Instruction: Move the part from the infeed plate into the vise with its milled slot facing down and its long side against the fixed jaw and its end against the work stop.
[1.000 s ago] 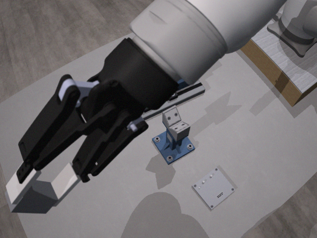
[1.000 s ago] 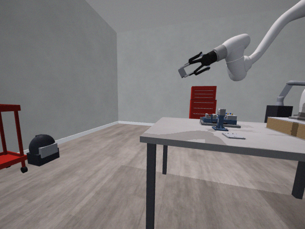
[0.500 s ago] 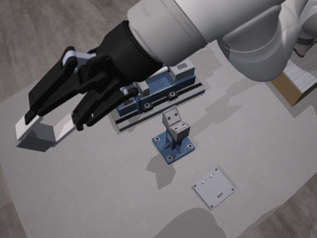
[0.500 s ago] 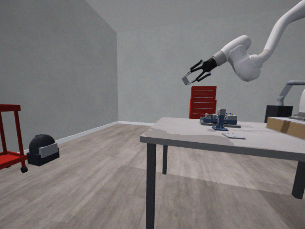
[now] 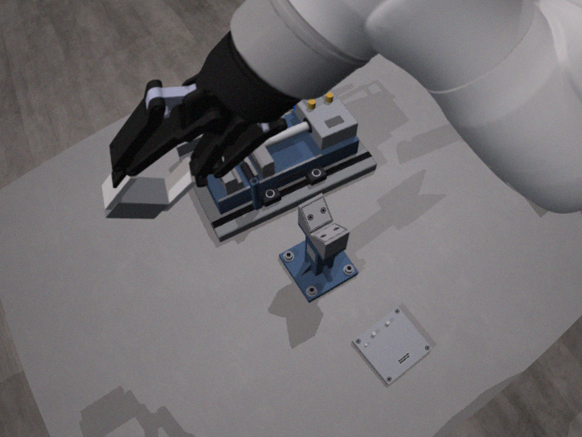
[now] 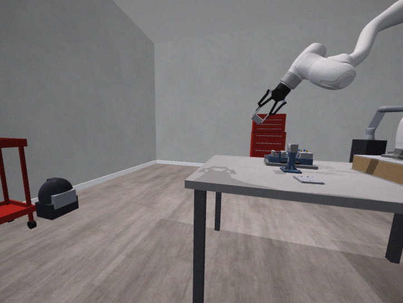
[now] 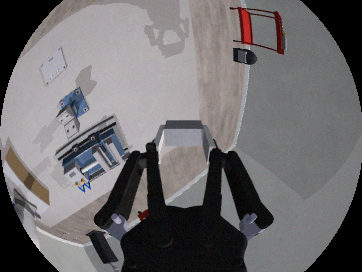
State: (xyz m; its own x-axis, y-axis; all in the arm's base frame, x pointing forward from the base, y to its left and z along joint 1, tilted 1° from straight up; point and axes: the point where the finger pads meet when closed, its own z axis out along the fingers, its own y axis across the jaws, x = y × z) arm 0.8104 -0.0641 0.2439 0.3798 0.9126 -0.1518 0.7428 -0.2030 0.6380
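Right now the part is 20 mm to the right of my hand, 20 mm below it and 10 mm ahead of it. From my hand the other things lie so: work stop 240 mm below, 160 mm behind, 80 mm to the right; blue post 270 mm below, 160 mm behind, 60 mm to the right; fixed jaw 250 mm below, 140 mm behind, 130 mm to the right.
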